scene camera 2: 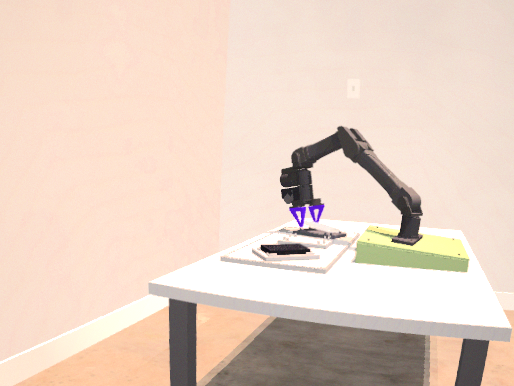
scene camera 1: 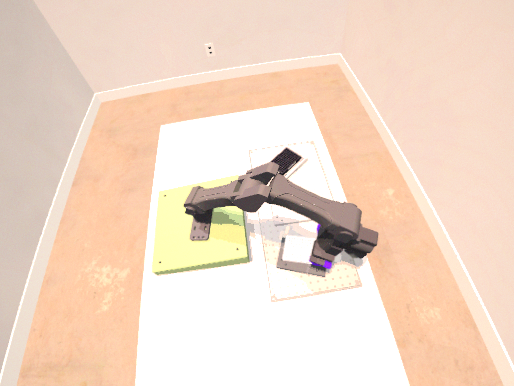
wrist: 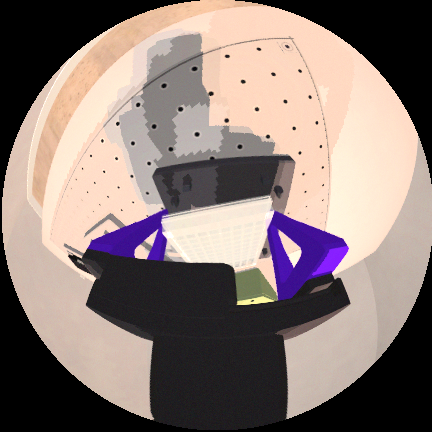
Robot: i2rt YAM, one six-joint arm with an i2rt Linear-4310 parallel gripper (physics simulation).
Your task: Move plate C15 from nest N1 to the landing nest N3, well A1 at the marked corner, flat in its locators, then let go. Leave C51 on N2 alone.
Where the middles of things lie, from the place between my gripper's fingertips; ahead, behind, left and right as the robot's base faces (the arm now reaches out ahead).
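Labels:
My gripper: 10 mm right of the clear gridded plate (scene camera 1: 297,249), 50 mm past it.

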